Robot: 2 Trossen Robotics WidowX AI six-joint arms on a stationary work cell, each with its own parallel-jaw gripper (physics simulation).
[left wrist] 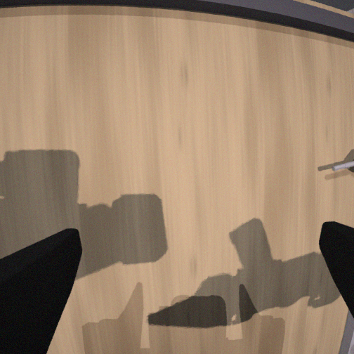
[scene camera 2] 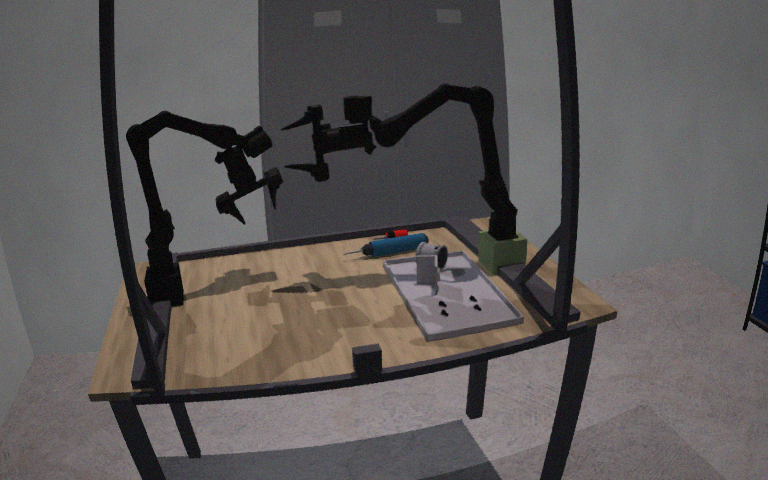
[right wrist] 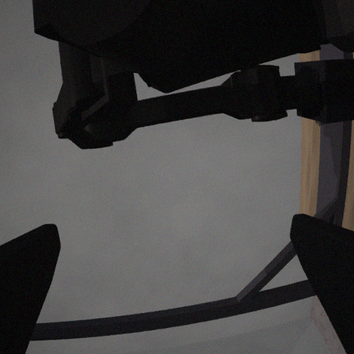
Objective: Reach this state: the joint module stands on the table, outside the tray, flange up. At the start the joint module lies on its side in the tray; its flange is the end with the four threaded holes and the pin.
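Pixels of known places: left gripper, fingertip midpoint: [scene camera 2: 260,216]; right gripper, fingertip midpoint: [scene camera 2: 282,148]; left arm's base at its link origin: [scene camera 2: 161,271]; right arm's base at its link origin: [scene camera 2: 503,235].
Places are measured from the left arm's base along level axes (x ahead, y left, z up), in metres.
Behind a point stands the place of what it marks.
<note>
The joint module [scene camera 2: 426,270] @[x 0.663, y -0.134, z -0.042 m] is a light grey body with a round, dark-faced end. It lies in the rear part of the shallow grey tray [scene camera 2: 475,330] @[x 0.670, y -0.407, z -0.074 m] [left wrist: 347,336]. The dark round face points sideways to the right; its holes and pin are too small to make out. My left gripper [scene camera 2: 259,215] @[x 0.299, y 0.099, z 0.074 m] [left wrist: 202,238] is open and empty, high above the left part of the table, pointing down. My right gripper [scene camera 2: 284,147] @[x 0.360, y -0.009, z 0.267 m] [right wrist: 176,231] is open and empty, higher up, pointing sideways toward the left arm. Both grippers are well away from the module, which does not show in either wrist view.
Several small black screws [scene camera 2: 472,298] @[x 0.724, y -0.269, z -0.070 m] lie in the tray's front half. A blue tool [scene camera 2: 397,245] @[x 0.661, y 0.082, z -0.054 m] with a thin shaft and a red-handled tool [scene camera 2: 399,233] @[x 0.694, y 0.161, z -0.051 m] lie behind the tray. A green block [scene camera 2: 501,253] @[x 0.862, y -0.147, z -0.026 m] is under the right arm. A dark block [scene camera 2: 367,360] @[x 0.418, y -0.484, z -0.044 m] is at the front edge.
</note>
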